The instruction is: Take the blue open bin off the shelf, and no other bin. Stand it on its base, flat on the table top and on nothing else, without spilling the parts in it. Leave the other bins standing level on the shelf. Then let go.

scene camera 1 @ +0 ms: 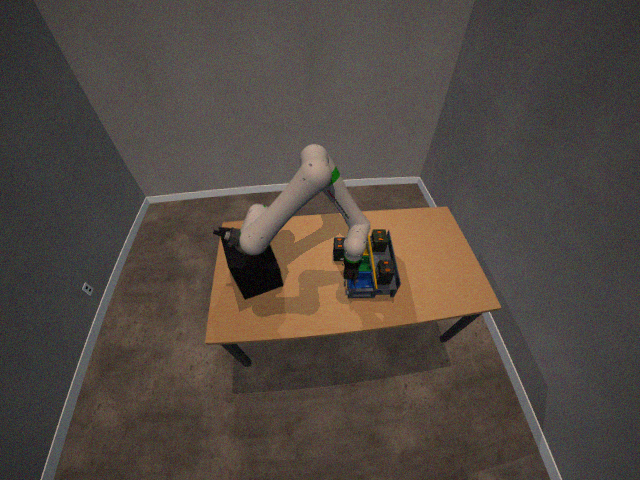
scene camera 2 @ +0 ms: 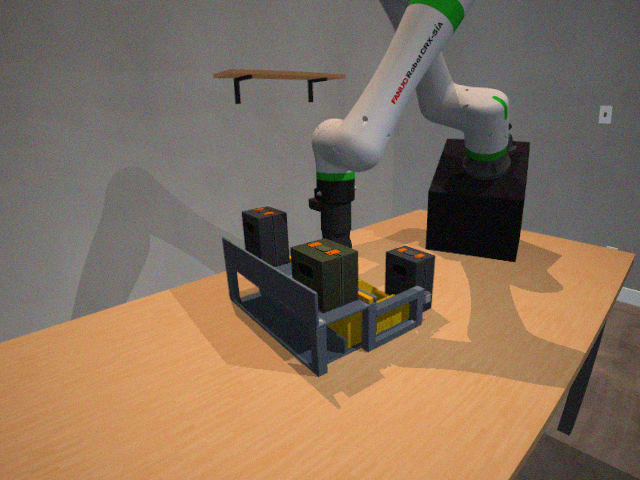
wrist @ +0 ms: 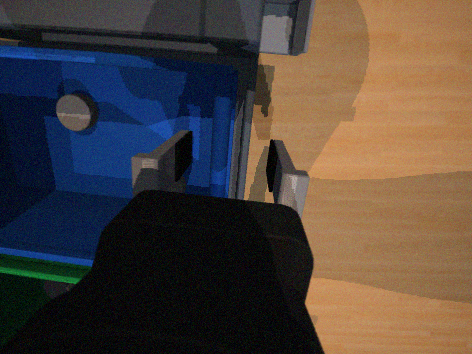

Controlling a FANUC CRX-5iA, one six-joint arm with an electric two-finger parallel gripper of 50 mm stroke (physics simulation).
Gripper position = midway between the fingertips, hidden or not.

Observation:
In view: my gripper (wrist: 229,151), a blue open bin (wrist: 69,185), a yellow bin (scene camera 2: 350,328) and a round grey part (wrist: 77,112).

